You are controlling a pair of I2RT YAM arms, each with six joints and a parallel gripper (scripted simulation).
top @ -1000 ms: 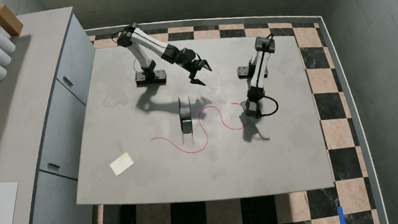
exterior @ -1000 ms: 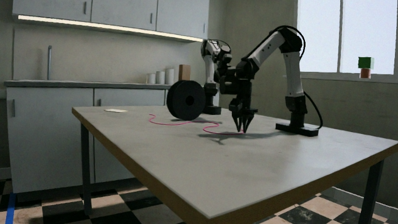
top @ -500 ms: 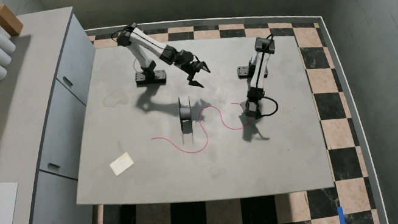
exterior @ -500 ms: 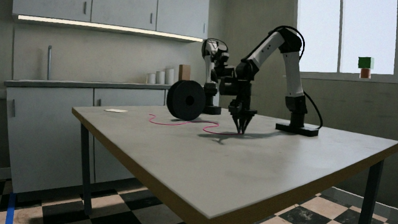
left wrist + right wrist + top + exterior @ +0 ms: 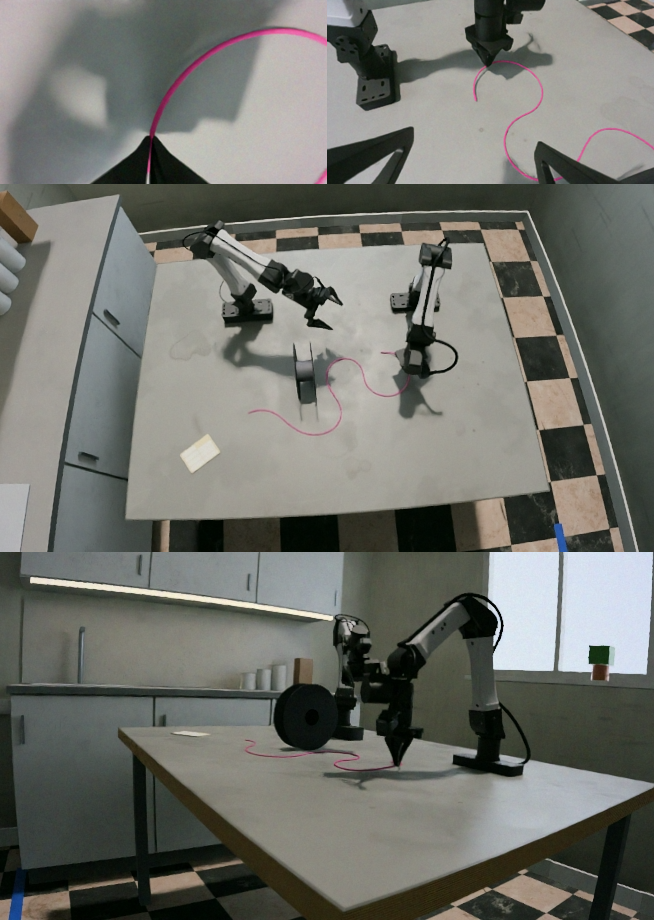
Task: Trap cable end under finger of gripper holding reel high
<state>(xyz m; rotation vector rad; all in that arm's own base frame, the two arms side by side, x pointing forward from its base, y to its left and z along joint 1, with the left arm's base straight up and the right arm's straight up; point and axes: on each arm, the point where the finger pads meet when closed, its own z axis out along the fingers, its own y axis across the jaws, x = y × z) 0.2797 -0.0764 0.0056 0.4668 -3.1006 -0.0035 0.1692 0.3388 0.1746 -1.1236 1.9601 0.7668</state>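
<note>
My left gripper is now 38 cm to the left of the dark reel, 8 cm below it and 3 cm short of it. Round my left hand: pale card: 77 cm to the right, 28 cm ahead, 2 cm below.
Right now my right hand is 140 mm short of the dark reel, 120 mm to the left of it and 110 mm above it. From my right hand the other things lie so: pale card 510 mm to the right, 390 mm ahead, 210 mm below.
</note>
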